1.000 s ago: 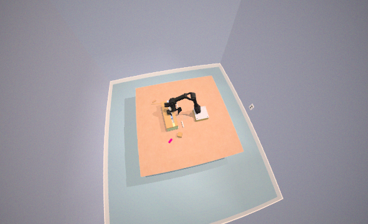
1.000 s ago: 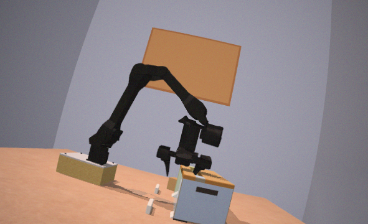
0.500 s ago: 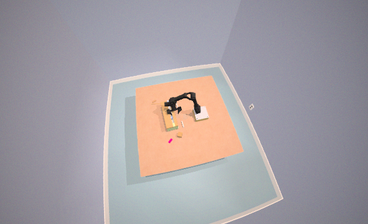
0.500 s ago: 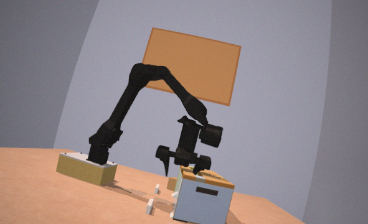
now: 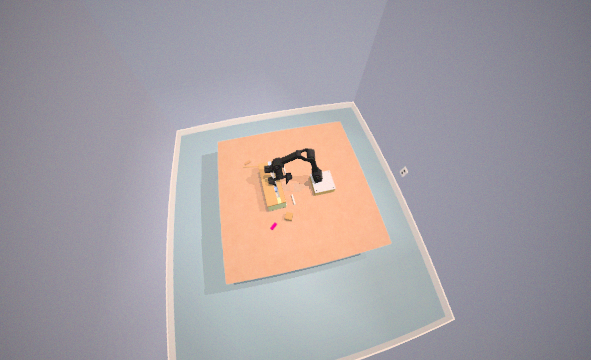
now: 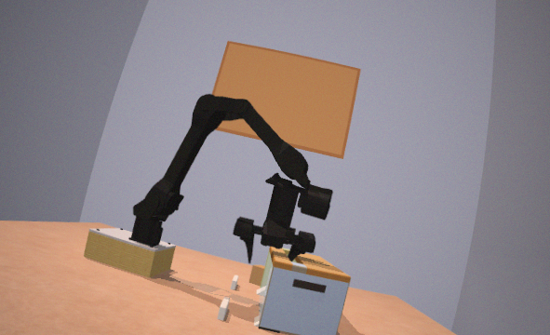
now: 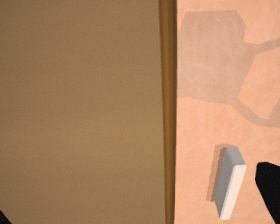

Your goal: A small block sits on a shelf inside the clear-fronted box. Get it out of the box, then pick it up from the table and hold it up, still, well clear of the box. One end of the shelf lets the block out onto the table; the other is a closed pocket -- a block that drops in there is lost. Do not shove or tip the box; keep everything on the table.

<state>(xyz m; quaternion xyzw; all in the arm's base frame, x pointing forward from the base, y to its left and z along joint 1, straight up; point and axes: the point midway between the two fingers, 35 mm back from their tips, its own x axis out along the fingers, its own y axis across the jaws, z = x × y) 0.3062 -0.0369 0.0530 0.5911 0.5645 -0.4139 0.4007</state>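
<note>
Right now the blue block is 6 cm ahead of my gripper tip and 2 cm to the left of it. Also, from my gripper tip: tan cube (1 cm ahead, 25 cm to the left, 6 cm below).
</note>
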